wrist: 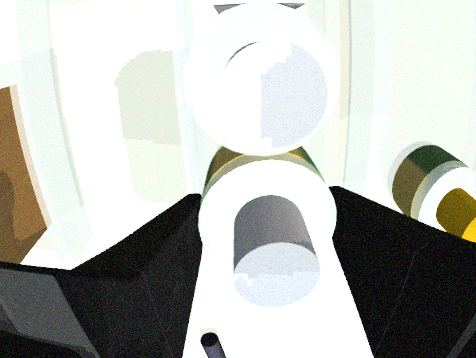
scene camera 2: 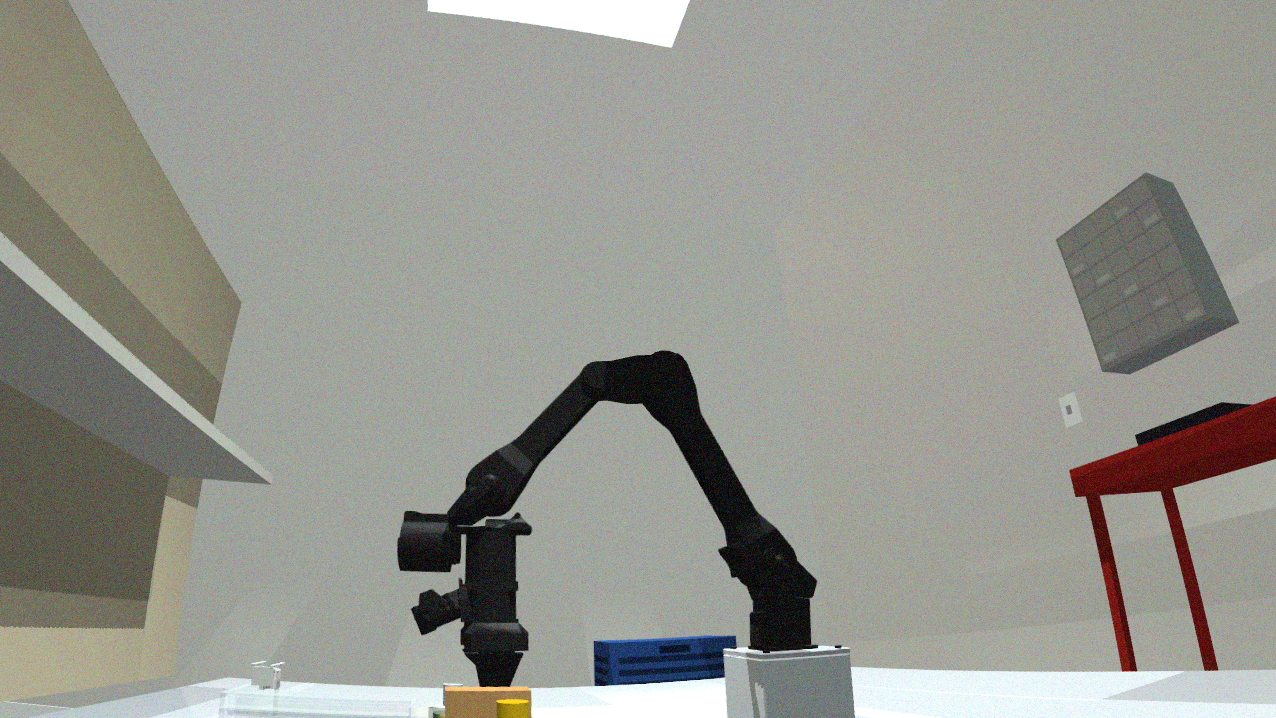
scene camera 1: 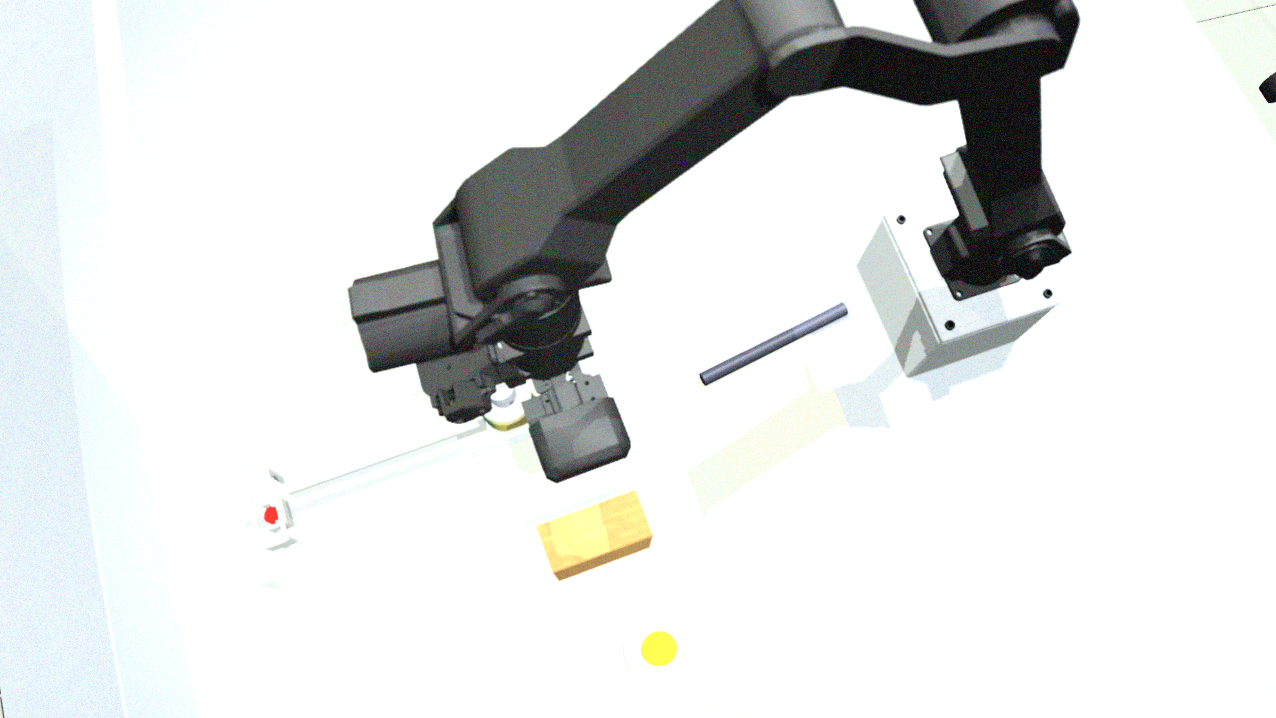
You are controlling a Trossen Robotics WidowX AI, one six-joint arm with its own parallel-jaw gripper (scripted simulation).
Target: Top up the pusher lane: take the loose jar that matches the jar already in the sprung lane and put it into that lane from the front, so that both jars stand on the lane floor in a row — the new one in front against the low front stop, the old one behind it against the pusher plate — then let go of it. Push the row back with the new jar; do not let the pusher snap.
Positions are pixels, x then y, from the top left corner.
Scene:
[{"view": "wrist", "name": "my gripper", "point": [265, 202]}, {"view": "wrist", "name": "white-lidded jar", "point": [267, 218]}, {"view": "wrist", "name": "white-lidded jar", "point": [262, 85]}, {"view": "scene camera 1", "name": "my gripper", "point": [554, 380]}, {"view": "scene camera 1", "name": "white-lidded jar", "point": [507, 414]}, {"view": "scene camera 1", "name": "clear sprung lane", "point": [423, 493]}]

